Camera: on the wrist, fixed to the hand. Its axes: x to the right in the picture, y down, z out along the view.
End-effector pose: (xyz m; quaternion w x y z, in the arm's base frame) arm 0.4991 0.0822 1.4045 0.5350 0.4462 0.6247 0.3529
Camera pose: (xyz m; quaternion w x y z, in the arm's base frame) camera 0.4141 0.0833 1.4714 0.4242 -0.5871 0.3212 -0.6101
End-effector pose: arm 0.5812 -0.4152 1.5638 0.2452 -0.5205 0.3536 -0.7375
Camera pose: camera 0.4977 -0.4044 1.4958 0.6881 0.4417 0.5631 0.1197
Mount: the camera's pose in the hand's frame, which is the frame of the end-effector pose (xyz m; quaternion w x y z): -0.0201 0.0465 -0.0956 0.0497 0.0089 0.1582 0.9861
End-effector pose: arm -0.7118 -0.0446 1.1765 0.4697 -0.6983 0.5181 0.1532
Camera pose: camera -0.7866 -0.1119 1.2164 0.2035 -0.4561 -0.7900 -0.3557
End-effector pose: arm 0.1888 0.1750 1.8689 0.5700 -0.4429 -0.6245 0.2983
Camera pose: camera 0.2912 0.1644 1.8356 0.1631 0.6799 -0.4985 -0.5124
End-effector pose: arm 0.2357 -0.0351 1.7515 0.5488 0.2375 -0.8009 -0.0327
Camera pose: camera 0.3109 0.0343 1.7865 0.1841 -0.7679 -0.1875 0.5842
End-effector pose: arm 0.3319 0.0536 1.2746 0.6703 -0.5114 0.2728 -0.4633
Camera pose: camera 0.2591 0.0325 1.1974 0.4516 0.3229 0.6198 0.5547
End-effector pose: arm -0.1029 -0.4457 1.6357 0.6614 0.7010 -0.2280 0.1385
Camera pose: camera -0.1333 -0.3493 1.6742 0.0739 0.2060 0.5967 -0.7720
